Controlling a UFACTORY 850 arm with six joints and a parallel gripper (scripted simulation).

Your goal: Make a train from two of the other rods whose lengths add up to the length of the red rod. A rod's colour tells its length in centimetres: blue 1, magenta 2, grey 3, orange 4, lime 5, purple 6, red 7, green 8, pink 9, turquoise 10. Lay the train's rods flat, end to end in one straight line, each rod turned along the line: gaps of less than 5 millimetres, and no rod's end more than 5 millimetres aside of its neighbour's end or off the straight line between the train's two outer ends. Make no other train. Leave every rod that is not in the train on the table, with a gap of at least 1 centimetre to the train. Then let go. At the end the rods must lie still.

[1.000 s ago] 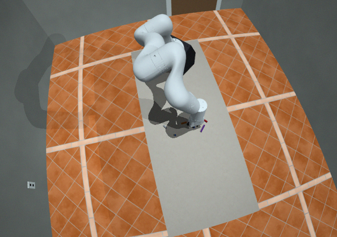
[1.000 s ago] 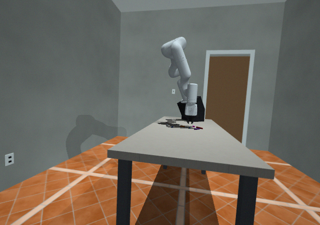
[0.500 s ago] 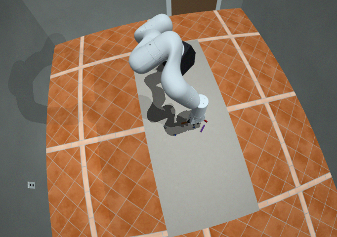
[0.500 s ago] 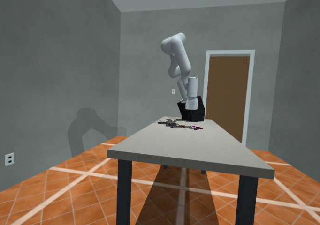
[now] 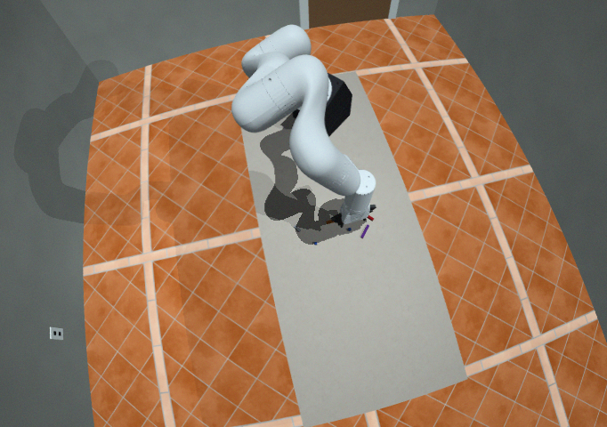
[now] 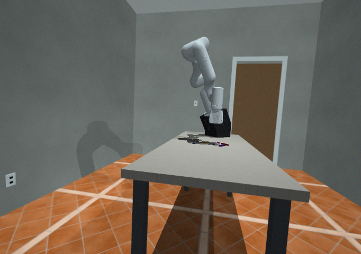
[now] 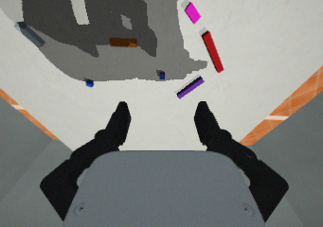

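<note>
Now: hand 30 mm short of the purple rod, 60 mm to the right of it and 110 mm above it. From my hand the other things lie so: red rod (30 mm behind, 90 mm to the left, 110 mm below); then magenta rod (80 mm behind, 50 mm to the left, 110 mm below); then orange rod (60 mm behind, 60 mm to the right, 110 mm below).
</note>
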